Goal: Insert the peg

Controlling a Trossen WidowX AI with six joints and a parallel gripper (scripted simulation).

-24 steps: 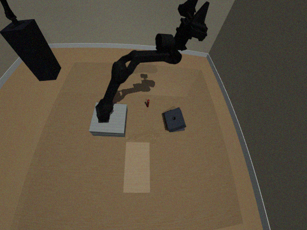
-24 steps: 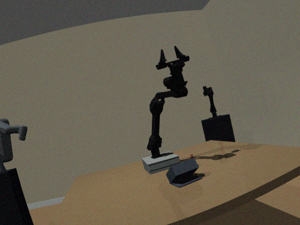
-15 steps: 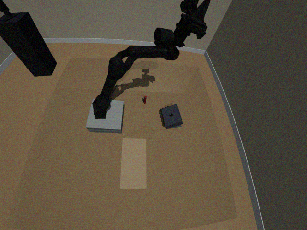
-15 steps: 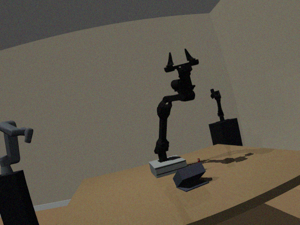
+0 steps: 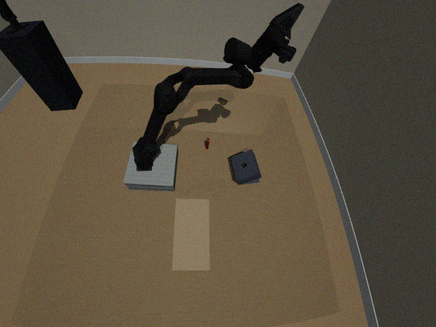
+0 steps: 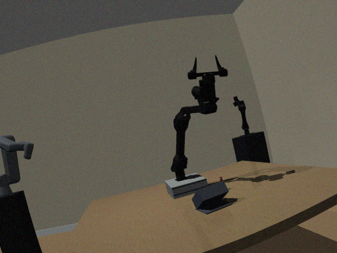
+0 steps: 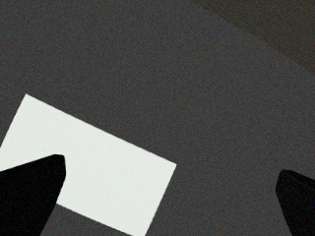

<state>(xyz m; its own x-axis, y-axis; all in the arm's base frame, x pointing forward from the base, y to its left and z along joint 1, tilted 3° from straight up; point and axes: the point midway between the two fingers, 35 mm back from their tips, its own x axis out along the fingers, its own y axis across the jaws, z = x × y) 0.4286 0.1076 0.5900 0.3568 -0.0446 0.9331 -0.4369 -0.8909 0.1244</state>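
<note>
My gripper tip is 180 mm past the red round peg, 10 mm to the right of it and 610 mm above it. The rest, counted from my gripper tip: sloped panel 10 mm behind, 140 mm to the right, 620 mm below.
</note>
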